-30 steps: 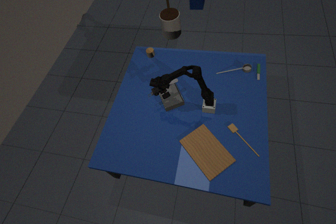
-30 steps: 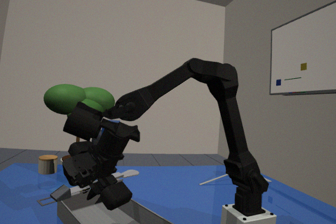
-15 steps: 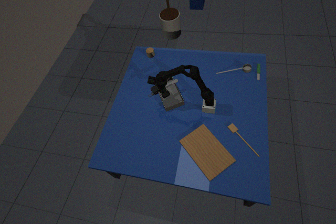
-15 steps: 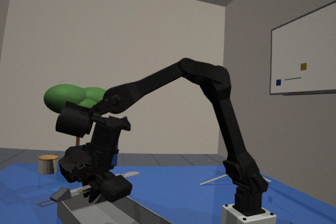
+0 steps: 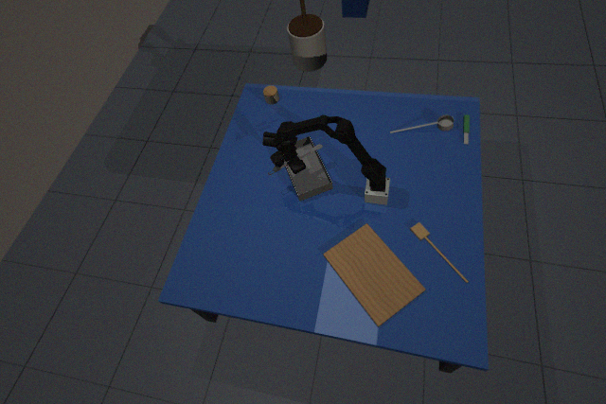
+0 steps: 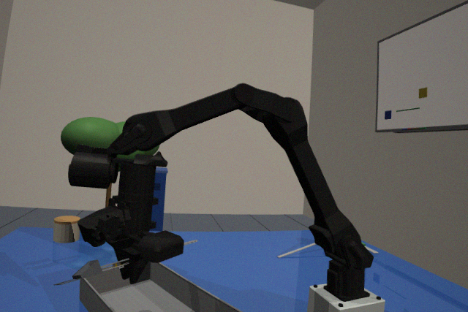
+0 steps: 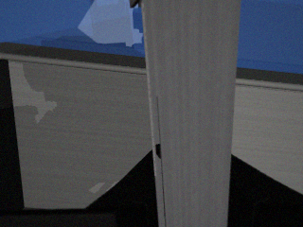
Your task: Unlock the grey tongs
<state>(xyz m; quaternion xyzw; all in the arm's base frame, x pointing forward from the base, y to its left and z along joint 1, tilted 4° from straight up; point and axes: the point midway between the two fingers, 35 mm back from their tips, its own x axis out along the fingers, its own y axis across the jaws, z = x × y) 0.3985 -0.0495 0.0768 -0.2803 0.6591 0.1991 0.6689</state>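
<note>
Now: gripper tip 40 cm past the wooden board, 43 cm to the right of it and 9 cm above it. Round my gripper tip: cork-topped cup (23 cm ahead, 51 cm to the right, 7 cm below); grey roasting tin (4 cm behind, 4 cm to the right, 7 cm below).
</note>
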